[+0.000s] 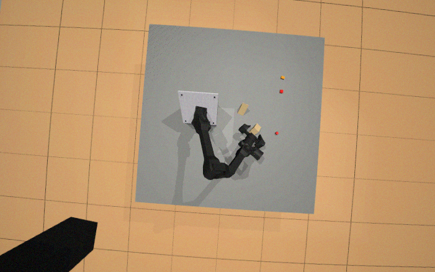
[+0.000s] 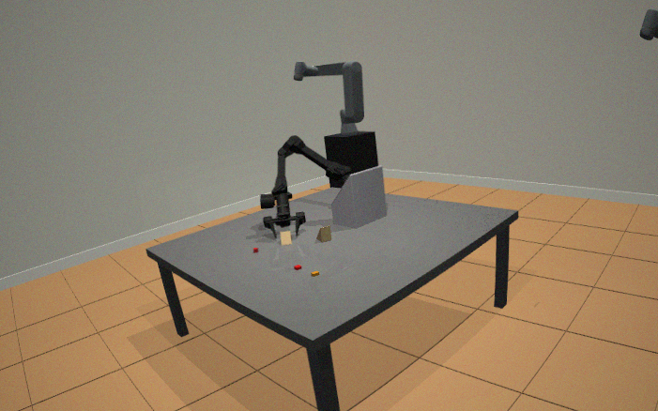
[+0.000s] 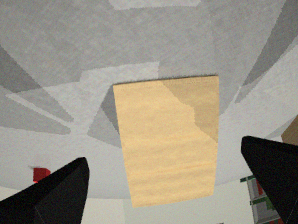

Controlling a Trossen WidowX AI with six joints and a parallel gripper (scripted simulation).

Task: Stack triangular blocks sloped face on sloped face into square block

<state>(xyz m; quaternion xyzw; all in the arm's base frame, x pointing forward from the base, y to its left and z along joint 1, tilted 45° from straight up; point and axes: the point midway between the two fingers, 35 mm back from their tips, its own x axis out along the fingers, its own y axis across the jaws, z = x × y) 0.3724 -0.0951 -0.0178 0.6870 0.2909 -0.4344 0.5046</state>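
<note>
My gripper tip is right at the tan triangular block. Round my gripper tip: orange cube (14 cm ahead, 41 cm to the left, 2 cm below).
</note>
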